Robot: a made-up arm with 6 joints.
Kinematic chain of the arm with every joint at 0, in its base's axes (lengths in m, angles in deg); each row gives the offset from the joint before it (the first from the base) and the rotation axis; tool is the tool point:
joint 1: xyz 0 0 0.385 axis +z
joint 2: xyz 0.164 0 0 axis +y
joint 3: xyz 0 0 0.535 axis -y
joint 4: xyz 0 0 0.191 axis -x
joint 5: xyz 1.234 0 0 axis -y
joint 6: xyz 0.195 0 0 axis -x
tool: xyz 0 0 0
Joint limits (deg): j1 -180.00..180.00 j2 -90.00..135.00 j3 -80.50..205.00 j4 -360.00..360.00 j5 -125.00..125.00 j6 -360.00..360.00
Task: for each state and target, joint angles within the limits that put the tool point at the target. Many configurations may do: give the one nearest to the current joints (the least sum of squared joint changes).
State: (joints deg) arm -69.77 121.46 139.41 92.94 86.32 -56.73
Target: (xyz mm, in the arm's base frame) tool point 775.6 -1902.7 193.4
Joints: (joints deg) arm -71.65 110.68 102.70 90.44 44.73 -56.73
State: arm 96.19 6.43 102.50 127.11 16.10 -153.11
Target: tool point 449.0 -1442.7 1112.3
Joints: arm 108.60 -29.70 133.12 126.60 12.80 -153.11
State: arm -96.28 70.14 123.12 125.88 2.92 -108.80
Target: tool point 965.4 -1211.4 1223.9
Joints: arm -52.93 119.18 162.80 124.89 14.46 -108.80
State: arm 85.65 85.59 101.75 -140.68 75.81 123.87
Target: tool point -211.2 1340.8 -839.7
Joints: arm 103.34 116.41 60.88 -147.66 95.46 123.87
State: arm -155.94 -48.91 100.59 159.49 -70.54 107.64
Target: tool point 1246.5 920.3 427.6
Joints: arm -146.15 -53.16 122.65 158.81 -82.35 107.64
